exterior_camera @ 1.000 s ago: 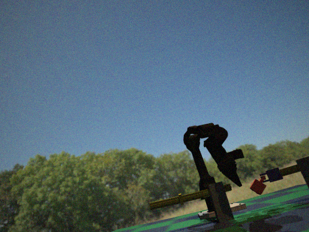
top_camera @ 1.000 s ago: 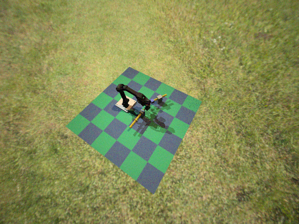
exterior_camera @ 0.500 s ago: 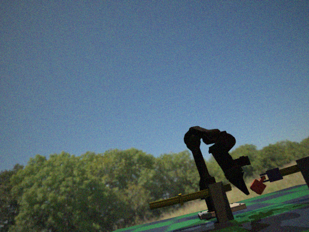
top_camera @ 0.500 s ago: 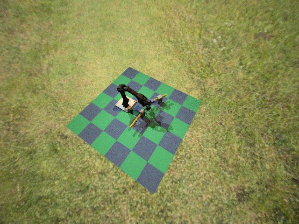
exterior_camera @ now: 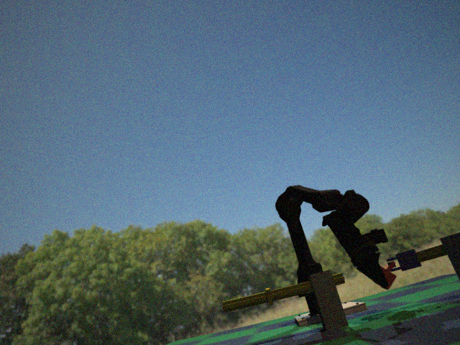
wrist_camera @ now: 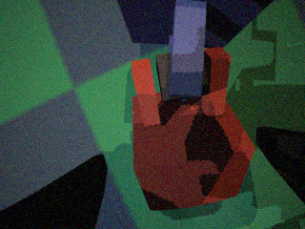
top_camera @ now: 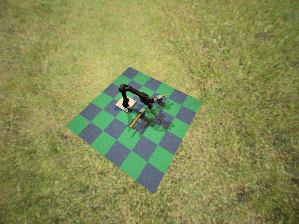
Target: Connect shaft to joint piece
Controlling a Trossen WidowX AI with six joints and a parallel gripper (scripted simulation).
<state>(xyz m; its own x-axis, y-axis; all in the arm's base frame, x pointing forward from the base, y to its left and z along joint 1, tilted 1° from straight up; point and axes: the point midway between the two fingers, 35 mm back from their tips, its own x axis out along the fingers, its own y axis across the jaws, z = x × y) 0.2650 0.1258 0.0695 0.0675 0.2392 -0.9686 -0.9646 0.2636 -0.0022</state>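
My gripper tip is now 20 mm below the red square joint piece and 10 mm to the right of it.
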